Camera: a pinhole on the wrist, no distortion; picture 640 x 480 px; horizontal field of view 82.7 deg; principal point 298.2 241.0 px. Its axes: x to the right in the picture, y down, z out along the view. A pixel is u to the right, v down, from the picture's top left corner.
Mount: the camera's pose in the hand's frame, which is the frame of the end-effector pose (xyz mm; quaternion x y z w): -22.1 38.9 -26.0 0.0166 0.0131 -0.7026 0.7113
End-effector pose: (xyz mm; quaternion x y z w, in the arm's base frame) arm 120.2 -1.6 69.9 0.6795 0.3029 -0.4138 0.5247
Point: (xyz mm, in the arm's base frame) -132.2 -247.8 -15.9
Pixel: 522.8 222.5
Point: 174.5 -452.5 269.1
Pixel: 90.5 143.0
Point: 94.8 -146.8 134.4
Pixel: 264.0 147.4
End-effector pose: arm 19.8 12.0 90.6 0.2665 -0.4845 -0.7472 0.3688
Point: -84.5 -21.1 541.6
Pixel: outside the picture
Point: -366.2 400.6 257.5
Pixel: 343.2 197.2
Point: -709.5 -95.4 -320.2
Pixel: outside the picture
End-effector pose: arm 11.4 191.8 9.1 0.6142 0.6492 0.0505 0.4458
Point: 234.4 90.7 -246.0
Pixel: 334.9 342.7
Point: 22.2 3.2 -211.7
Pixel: 573.6 210.4
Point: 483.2 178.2 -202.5
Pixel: 137.5 398.8
